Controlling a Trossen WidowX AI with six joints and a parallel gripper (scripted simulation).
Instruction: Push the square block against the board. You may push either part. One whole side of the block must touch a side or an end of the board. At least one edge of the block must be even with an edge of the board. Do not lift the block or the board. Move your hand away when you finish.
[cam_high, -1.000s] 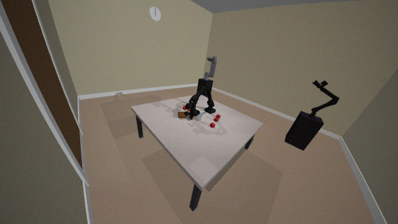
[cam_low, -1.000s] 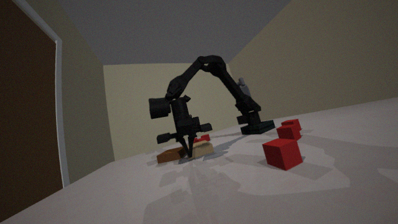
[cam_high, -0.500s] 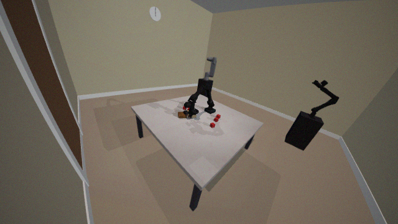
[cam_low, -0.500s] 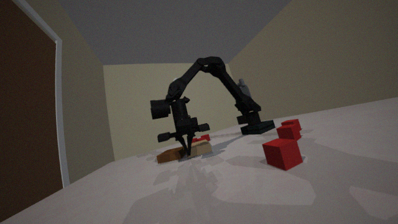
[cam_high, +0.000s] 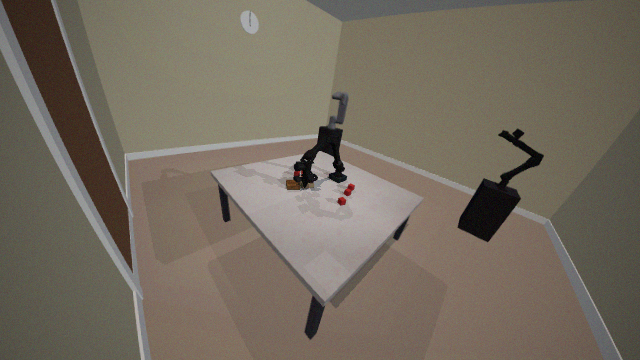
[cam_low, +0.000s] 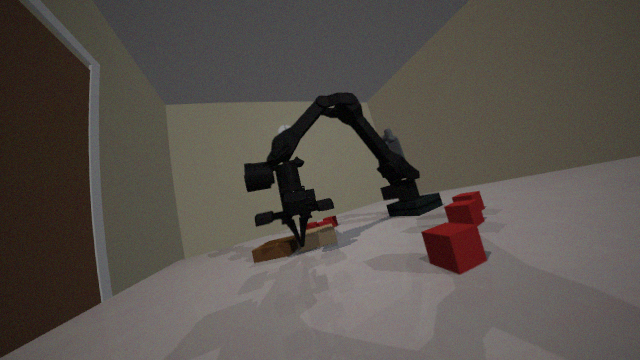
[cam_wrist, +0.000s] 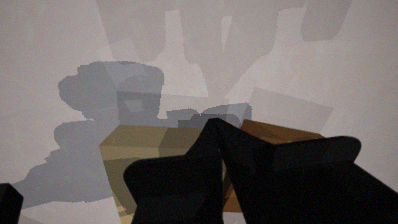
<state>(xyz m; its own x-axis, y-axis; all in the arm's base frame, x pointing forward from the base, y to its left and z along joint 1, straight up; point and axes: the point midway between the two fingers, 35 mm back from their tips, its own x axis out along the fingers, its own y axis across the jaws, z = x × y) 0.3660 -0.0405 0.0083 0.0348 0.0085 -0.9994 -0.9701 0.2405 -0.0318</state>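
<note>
The square block lies 50 mm ahead of my gripper tip and 80 mm to the right of it. Round my gripper tip: board (70 mm behind, 60 mm to the right).
</note>
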